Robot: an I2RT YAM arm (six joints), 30 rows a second.
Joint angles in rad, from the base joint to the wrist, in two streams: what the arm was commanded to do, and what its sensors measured. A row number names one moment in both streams.
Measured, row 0:
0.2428, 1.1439, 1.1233, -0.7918, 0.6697, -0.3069
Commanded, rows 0 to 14:
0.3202, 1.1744, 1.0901, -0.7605, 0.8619, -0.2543
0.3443, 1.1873, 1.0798, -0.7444, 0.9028, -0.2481
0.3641, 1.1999, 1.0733, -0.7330, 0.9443, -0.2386
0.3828, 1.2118, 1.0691, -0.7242, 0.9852, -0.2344
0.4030, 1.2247, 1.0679, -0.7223, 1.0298, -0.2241
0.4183, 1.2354, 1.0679, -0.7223, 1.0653, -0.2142
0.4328, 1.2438, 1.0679, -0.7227, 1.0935, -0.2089
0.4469, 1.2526, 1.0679, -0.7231, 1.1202, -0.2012
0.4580, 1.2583, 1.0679, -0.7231, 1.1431, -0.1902
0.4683, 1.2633, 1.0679, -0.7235, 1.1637, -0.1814
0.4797, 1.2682, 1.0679, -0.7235, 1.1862, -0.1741
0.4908, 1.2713, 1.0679, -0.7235, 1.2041, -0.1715
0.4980, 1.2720, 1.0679, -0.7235, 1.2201, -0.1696
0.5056, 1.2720, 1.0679, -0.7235, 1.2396, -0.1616
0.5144, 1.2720, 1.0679, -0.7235, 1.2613, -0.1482
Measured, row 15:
0.4911, 1.2697, 1.0664, -0.7284, 1.1233, -0.2035
